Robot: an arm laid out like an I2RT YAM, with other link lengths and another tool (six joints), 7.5 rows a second.
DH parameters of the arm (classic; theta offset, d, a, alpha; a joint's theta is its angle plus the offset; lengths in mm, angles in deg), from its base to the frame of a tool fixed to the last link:
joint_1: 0 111.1 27 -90
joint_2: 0 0 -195.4 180
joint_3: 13.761 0 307.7 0
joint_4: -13.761 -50 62.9 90
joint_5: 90 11.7 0 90
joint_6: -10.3 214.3 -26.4 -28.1
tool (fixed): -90 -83.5 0 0
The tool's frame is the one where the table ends.
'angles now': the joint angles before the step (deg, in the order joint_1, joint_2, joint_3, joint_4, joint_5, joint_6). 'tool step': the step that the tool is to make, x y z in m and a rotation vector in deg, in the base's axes. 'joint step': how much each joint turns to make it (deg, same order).
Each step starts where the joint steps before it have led.
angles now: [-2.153 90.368 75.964 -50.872 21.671 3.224]
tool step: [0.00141 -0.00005 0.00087 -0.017 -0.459 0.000]
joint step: [0.000 0.001 0.001 0.459 0.000 0.001]
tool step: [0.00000 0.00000 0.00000 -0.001 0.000 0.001]
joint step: [0.000 0.000 0.000 0.001 0.001 -0.001]
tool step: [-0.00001 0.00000 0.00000 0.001 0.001 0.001]
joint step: [-0.001 -0.002 -0.002 -0.001 -0.002 -0.001]
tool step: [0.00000 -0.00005 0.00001 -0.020 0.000 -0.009]
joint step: [0.001 0.001 0.001 0.001 0.022 0.000]
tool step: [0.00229 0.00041 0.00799 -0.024 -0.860 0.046]
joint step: [0.066 -0.089 1.091 -0.328 0.001 0.023]
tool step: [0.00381 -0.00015 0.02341 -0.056 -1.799 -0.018]
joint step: [0.000 -0.219 3.476 -1.903 0.000 0.022]
